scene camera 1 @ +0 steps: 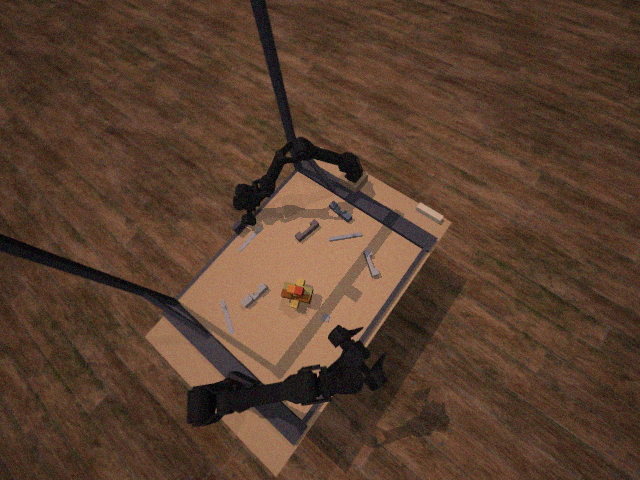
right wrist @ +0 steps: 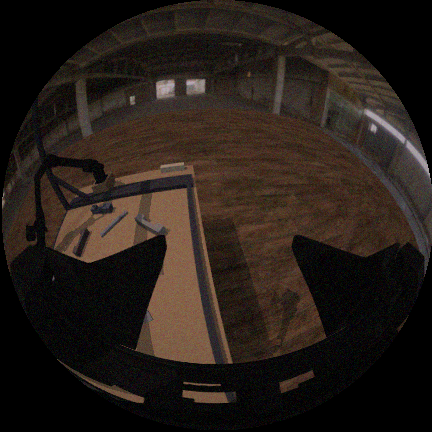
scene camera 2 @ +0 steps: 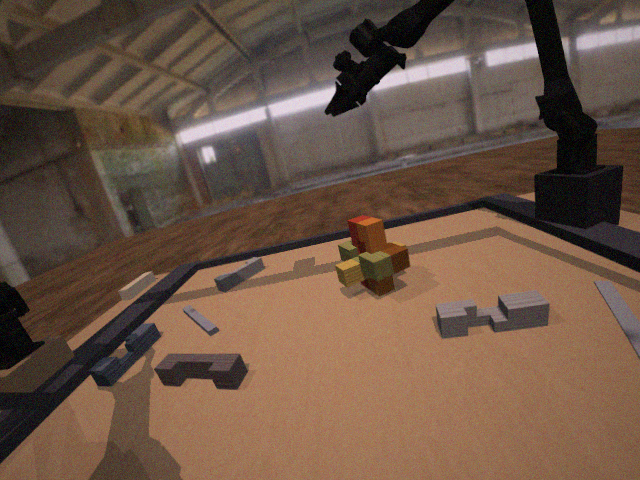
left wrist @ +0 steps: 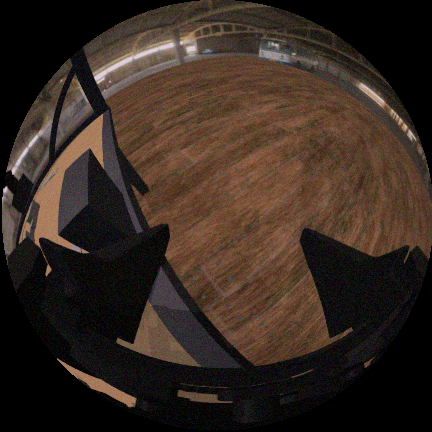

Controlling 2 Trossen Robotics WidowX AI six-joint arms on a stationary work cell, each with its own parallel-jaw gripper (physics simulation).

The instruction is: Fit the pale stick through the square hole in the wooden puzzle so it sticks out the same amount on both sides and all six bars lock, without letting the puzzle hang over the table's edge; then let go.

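Note:
The wooden puzzle, an upright cluster of orange, red, yellow and green bars, stands on the table. Its square hole cannot be made out. A pale cream stick lies flat outside the dark frame, near a table corner, apart from the puzzle. My left gripper is open and empty at the table's far-left edge in scene camera 1, beside a small dark block. My right gripper is open and empty, raised high near the opposite edge.
A dark blue notched bar, a brown one, a grey one and a light grey one lie around the puzzle. Thin grey strips lie on the table too.

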